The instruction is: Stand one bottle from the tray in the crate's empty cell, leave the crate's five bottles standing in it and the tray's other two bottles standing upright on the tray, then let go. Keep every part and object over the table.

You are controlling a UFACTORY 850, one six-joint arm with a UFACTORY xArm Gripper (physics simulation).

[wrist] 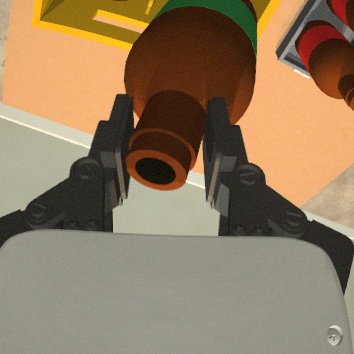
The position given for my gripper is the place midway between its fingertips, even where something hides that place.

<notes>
In view: my gripper (169,118) and a green-labelled bottle (178,62).
</notes>
